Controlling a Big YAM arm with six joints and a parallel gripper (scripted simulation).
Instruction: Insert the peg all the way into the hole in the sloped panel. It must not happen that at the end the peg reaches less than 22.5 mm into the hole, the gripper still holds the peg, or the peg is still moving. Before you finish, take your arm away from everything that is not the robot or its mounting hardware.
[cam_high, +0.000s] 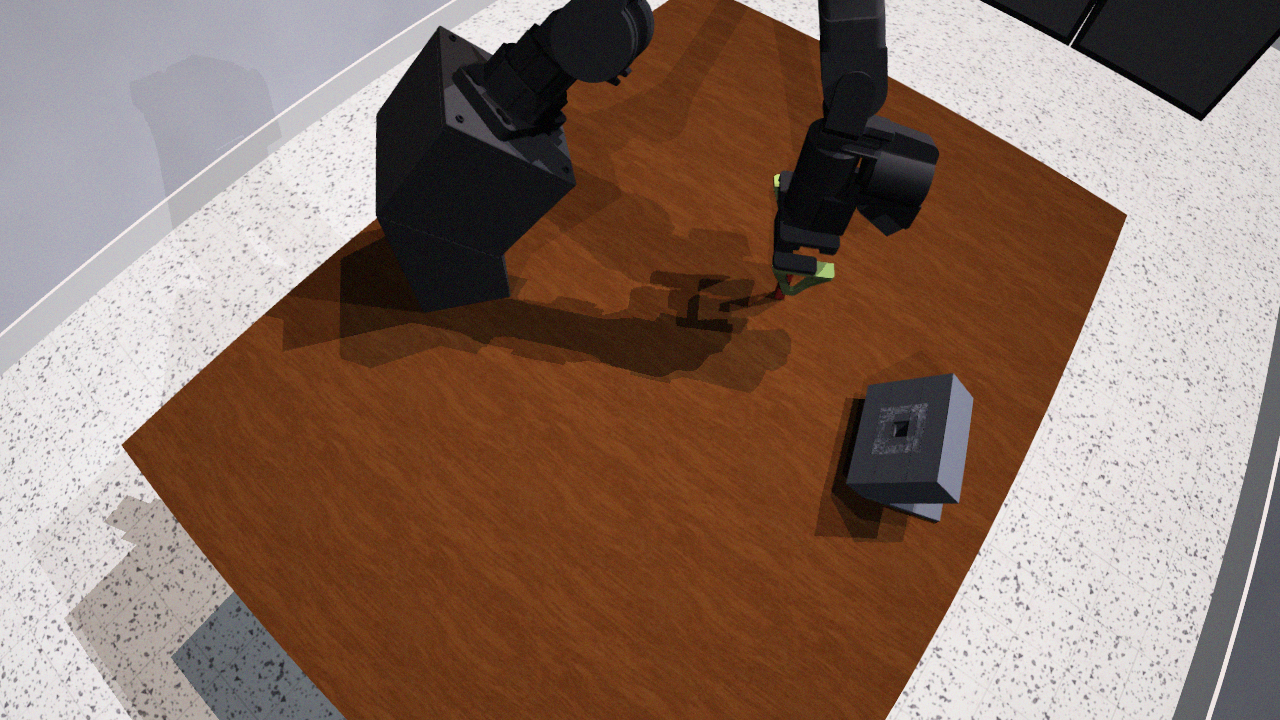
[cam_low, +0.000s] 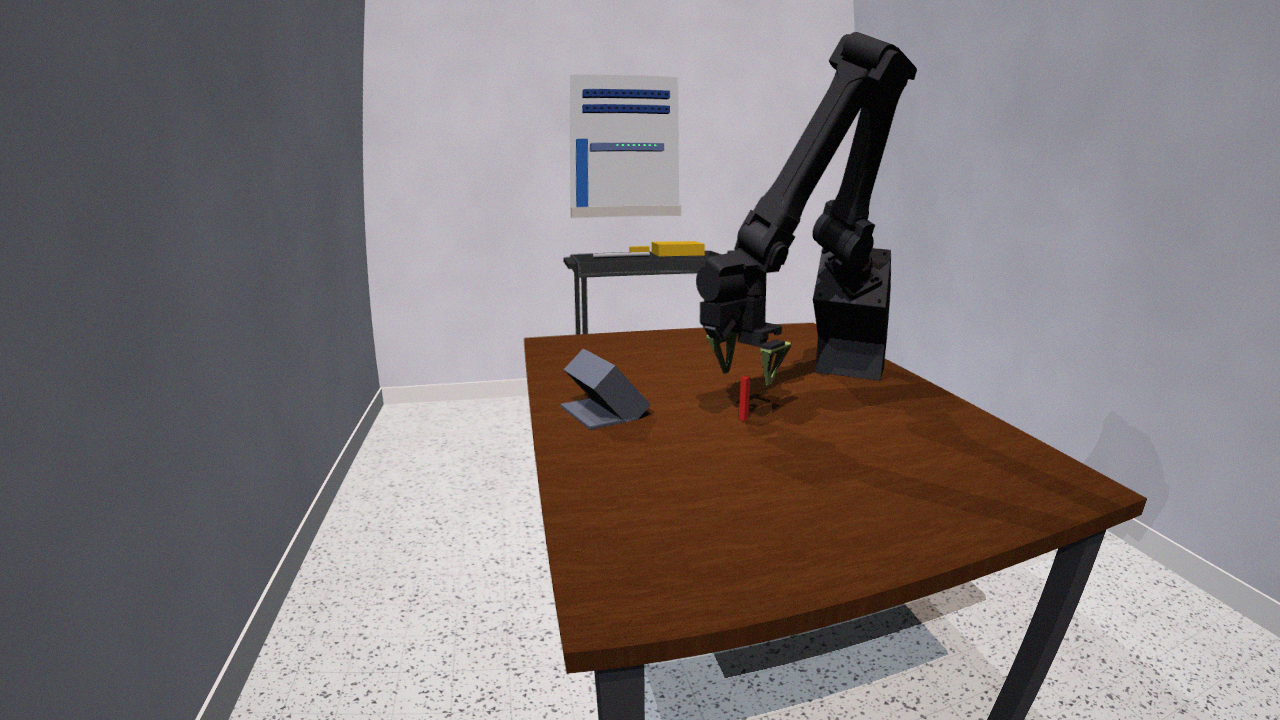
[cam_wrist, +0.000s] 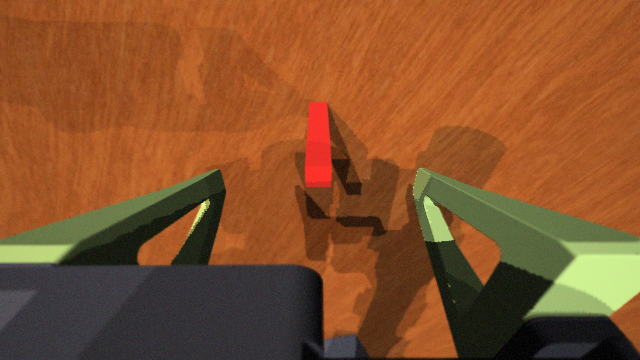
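The red peg lies 40 mm below my hand.
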